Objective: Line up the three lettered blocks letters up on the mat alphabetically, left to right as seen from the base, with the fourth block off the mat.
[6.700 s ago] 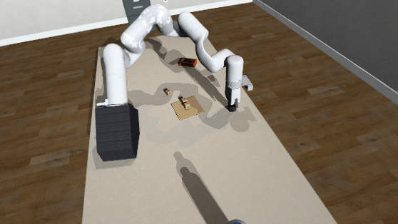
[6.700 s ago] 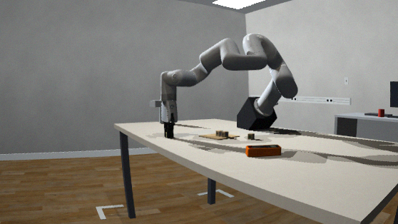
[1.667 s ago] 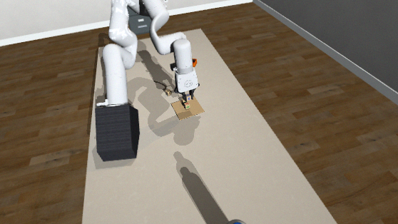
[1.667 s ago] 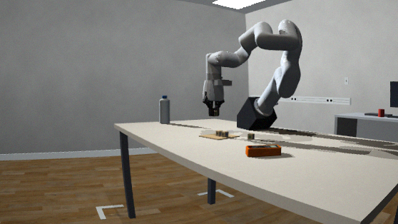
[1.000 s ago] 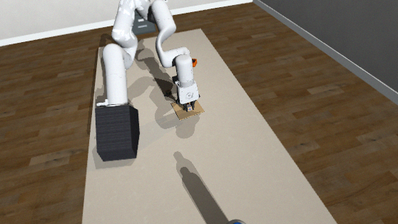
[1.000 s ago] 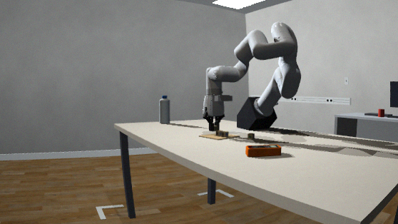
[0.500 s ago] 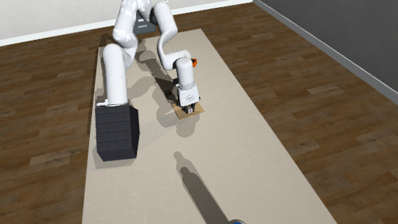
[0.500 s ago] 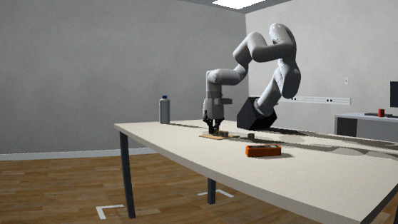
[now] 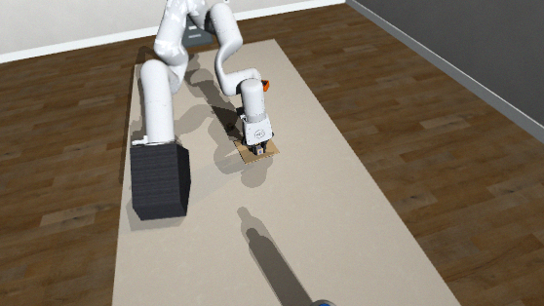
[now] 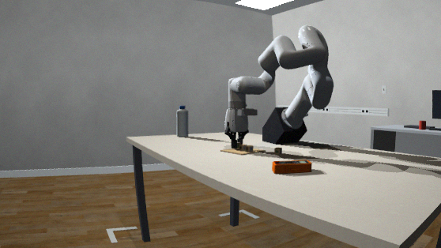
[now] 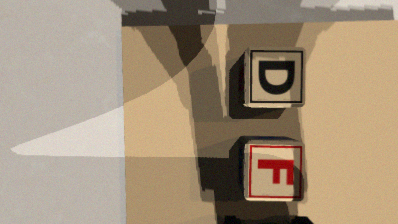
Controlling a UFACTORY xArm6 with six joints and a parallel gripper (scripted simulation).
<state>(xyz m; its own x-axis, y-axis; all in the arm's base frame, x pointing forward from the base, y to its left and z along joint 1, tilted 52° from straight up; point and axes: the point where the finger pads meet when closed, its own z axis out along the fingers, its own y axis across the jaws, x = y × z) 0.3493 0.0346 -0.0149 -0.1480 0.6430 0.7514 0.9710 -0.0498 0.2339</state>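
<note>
Right now my hand is 1 cm past the thin mat, 4 cm to the right of it and 3 cm above it. The rest, counted from my hand: grey bottle 1 cm ahead, 66 cm to the right, 6 cm above.
</note>
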